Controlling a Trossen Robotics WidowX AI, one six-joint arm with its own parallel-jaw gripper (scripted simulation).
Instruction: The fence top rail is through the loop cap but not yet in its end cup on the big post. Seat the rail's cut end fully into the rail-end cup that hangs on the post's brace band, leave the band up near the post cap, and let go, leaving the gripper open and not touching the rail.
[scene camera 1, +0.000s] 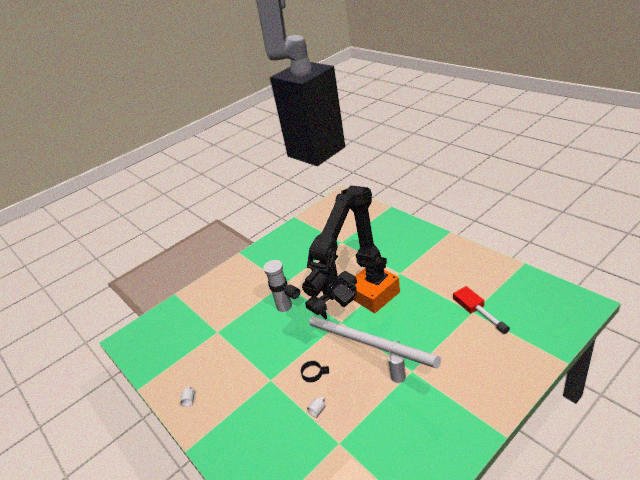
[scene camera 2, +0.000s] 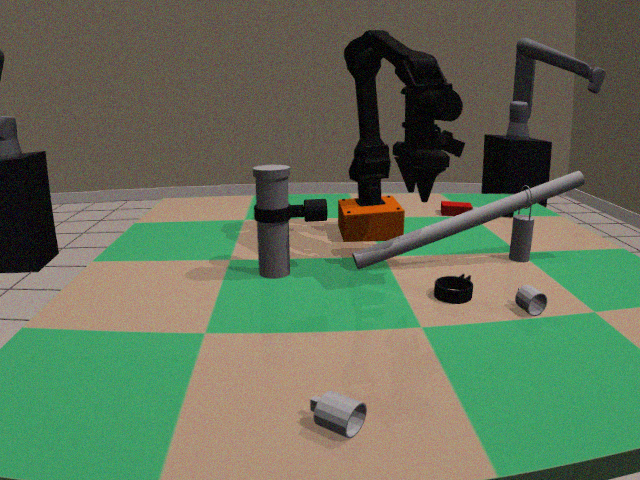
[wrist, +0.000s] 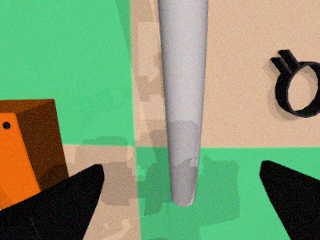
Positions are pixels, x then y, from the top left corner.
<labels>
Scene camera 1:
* my gripper: 335, 310
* grey top rail: 377, 342
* red-headed tool: 467, 299
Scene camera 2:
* my gripper: 417, 197
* grey top rail: 434, 232
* small post: 522, 225
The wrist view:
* my gripper: 182, 170
</labels>
